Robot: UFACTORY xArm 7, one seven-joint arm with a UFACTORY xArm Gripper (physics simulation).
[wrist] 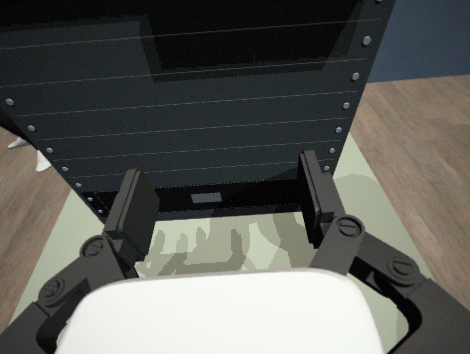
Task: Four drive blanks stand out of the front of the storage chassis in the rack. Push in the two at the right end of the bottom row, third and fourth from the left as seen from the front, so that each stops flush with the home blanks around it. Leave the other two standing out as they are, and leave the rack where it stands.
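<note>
The rack [351, 91] fills the upper middle of the wrist view, with dark flat panels stacked between two edges lined with round screws. A black strip with a small grey label [206, 198] runs along its bottom. The drive blanks and the storage chassis front cannot be made out in this view; the top of the rack's face is in deep shadow and cut off by the frame. My gripper [222, 176] is open and empty, its two fingers wide apart in front of the rack's lower panels. Whether the fingers touch the rack cannot be told.
A pale green mat [370, 200] with shadows on it lies under the rack and gripper. Wooden floor [415, 150] shows on both sides. A blue wall [425, 45] is at the upper right. White foot-like parts [44, 161] stand on the floor left of the rack.
</note>
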